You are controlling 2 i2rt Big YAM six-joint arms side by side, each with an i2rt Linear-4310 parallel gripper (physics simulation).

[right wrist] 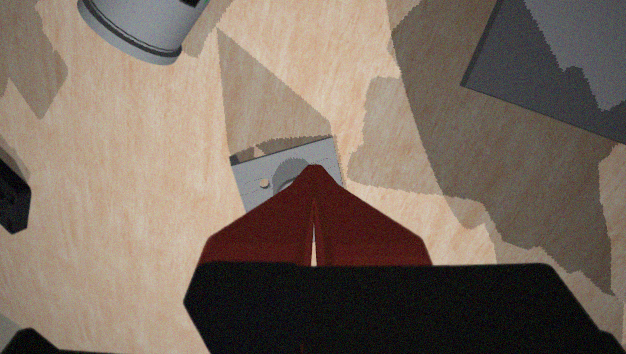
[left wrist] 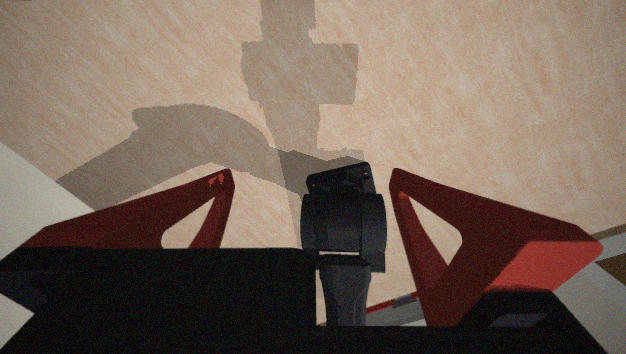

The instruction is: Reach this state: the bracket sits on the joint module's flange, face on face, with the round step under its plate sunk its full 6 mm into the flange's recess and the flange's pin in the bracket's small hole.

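The bracket, a grey plate with small holes, lies on the table in the right wrist view, its round step partly showing on the upper face. The fingers hide its lower part. My right gripper is shut and empty; its tips overlap the bracket's picture, and I cannot tell whether they touch it. The joint module, a grey cylinder, is cut off at the top left, apart from the bracket; its flange is mostly out of view. My left gripper is open, above the table. The bracket does not show in the left wrist view.
A black jointed part shows between the left fingers' outlines; its distance is unclear. A grey strip with a red edge is at the lower right. In the right wrist view, a dark grey slab is at the upper right and a black object at the left edge.
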